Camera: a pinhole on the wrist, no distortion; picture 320 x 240 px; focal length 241.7 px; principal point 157.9 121.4 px. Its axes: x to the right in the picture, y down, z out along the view. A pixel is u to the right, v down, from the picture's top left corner.
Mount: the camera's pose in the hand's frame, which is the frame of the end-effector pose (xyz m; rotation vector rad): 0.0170 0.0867 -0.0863 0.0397 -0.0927 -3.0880
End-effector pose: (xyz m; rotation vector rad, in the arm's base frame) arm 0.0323 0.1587 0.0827 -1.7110 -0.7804 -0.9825
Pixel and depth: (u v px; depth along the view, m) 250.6 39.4 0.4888
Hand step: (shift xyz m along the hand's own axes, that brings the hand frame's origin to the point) -0.1919 0.2711 0.3869
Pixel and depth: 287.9 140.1 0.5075
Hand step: -0.2673 0.0633 0.4159
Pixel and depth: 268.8 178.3 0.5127
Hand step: -0.2256 -0.0156 0.4270
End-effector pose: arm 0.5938 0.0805 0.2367 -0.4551 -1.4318 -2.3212
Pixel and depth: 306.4 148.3 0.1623
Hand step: -0.0860 0.0731 0.0743
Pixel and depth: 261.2 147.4 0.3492
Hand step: -0.1396 0.0621 0.2608
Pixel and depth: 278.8 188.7 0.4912
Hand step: -0.2347 -0.0335 0.4062
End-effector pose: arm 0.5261 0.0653 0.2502 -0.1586 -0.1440 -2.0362
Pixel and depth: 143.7 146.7 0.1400
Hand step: 0.0221 0.0808 0.0545
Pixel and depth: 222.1 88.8 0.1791
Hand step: -0.0366 0.1189 0.0898
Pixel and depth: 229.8 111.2 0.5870
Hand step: -0.1746 0.1370 0.4937
